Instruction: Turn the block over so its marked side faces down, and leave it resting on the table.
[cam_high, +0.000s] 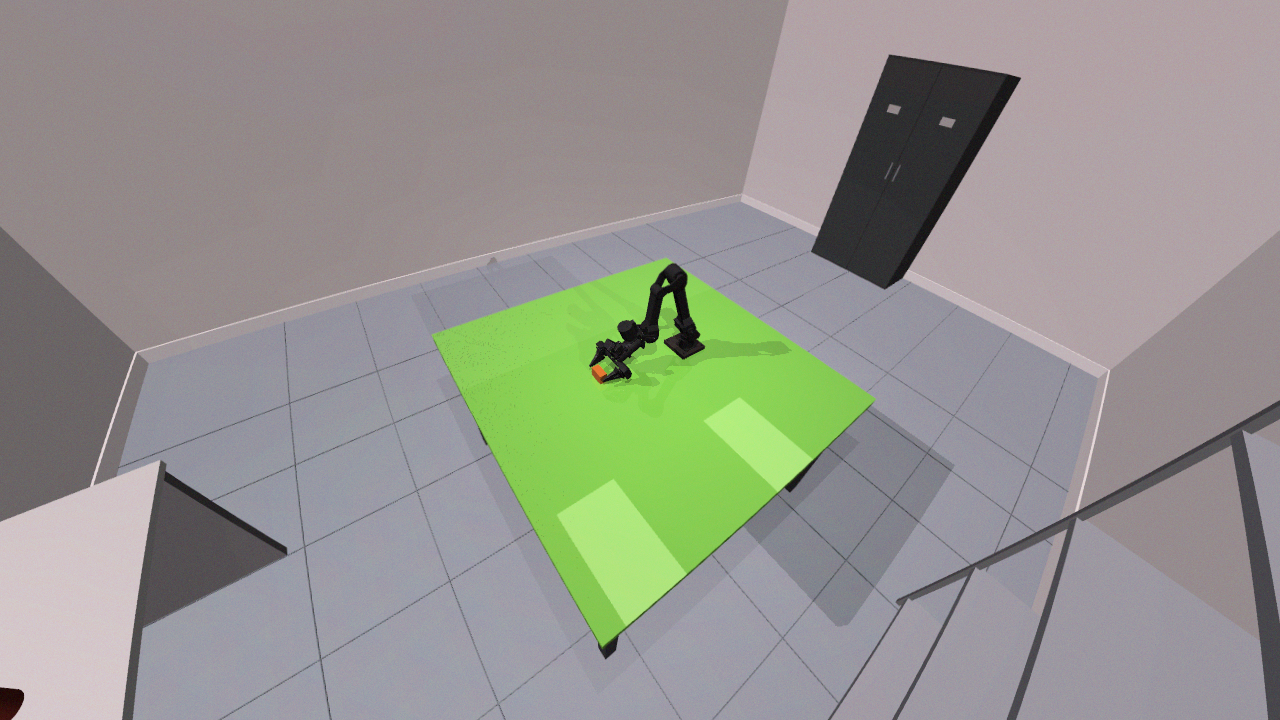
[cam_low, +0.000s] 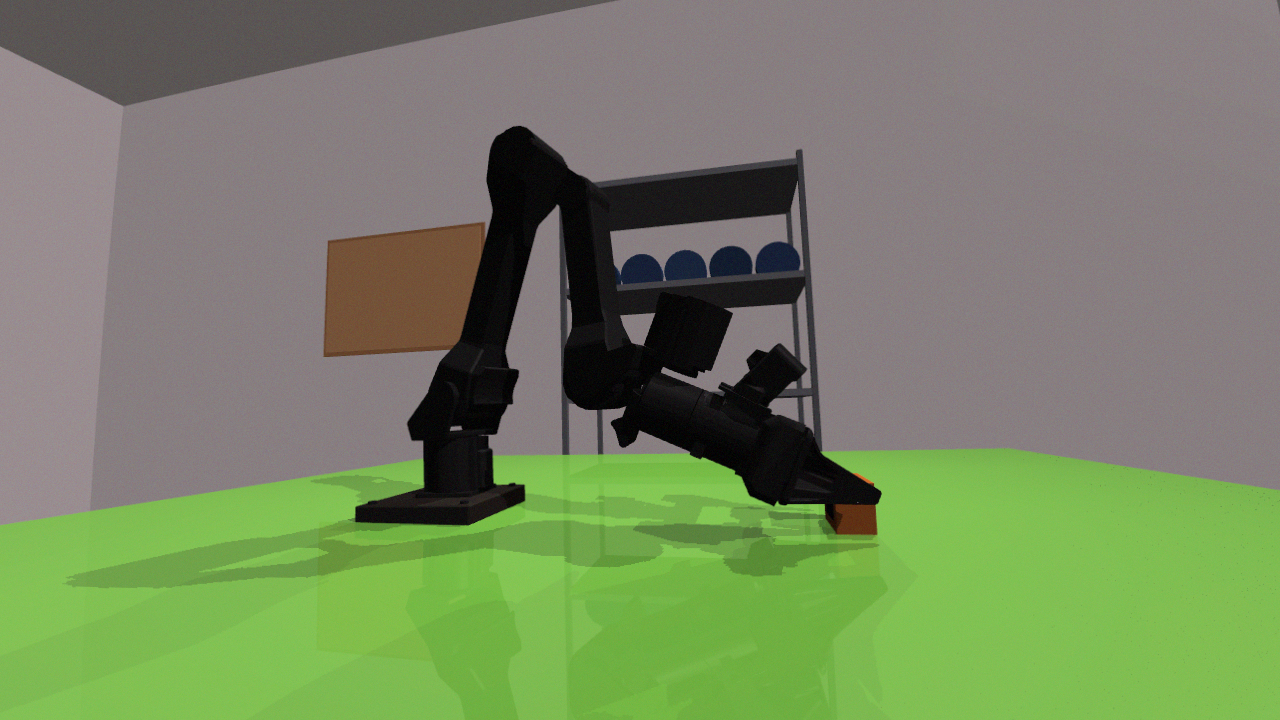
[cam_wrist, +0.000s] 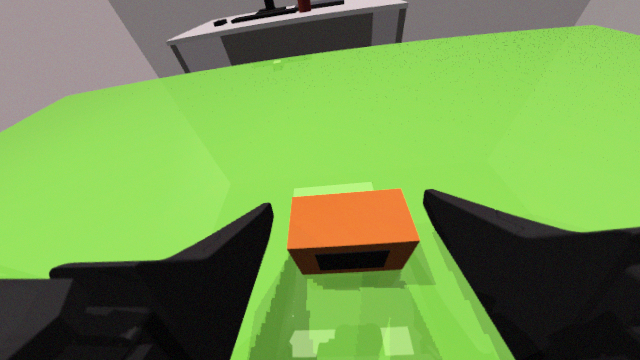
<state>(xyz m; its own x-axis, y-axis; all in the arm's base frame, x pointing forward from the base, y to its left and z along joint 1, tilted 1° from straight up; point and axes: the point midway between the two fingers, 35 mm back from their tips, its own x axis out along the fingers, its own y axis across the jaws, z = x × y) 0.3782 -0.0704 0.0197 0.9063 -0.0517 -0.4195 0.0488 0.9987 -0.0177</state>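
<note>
The orange block lies 20 mm behind my gripper tip and 10 mm below it.
</note>
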